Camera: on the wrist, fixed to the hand. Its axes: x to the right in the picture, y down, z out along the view.
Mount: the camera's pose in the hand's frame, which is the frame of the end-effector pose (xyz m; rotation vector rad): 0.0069 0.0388 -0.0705 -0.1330 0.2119 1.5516
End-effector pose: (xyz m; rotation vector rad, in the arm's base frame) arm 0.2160 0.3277 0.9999 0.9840 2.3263 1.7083
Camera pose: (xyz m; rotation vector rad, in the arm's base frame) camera 0.1972 0.2798 1.0622 -1.7712 -0.7156 -1.2685
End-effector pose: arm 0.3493 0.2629 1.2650 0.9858 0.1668 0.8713
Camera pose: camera 0.2972 0.3241 1.2570 0.7765 -0.5693 2.3543
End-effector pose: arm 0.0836 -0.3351 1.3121 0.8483 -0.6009 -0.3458
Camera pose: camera 0.1347 -0.2726 1.3088 0.1087 -0.8509 1.0876
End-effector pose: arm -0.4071 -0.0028 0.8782 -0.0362 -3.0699 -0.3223
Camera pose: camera -0.4092 0.0206 0.9555 -1.9550 -1.9307 -0.3248
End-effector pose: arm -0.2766 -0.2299 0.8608 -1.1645 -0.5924 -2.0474
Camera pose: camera -0.2885 -0.3052 0.8340 -0.9091 0.5006 -0.7983
